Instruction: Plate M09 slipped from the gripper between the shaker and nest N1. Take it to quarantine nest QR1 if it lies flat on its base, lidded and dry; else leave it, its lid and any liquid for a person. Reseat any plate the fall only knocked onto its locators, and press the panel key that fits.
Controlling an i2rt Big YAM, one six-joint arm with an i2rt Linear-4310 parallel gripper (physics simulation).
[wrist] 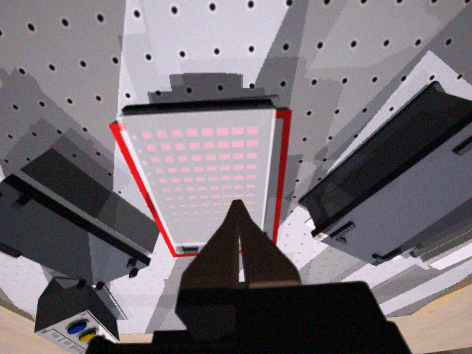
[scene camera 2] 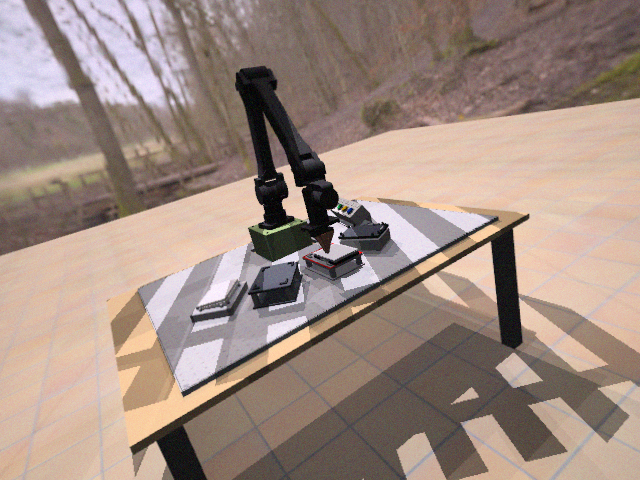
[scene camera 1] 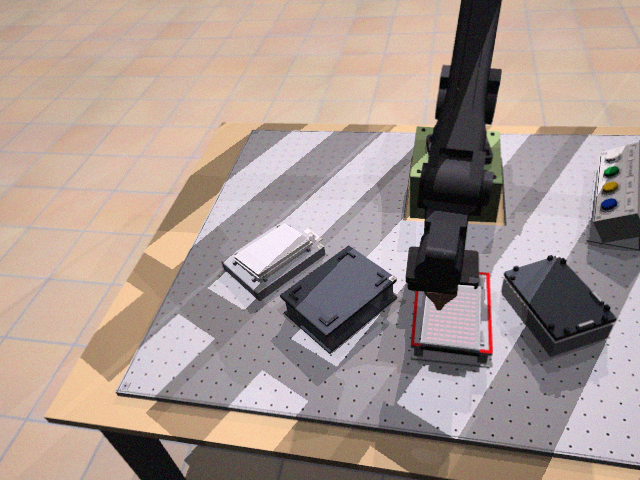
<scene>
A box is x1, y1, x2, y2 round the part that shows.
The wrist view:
gripper: [85, 199, 411, 353]
well plate with pink wells: [121, 99, 272, 111]
</scene>
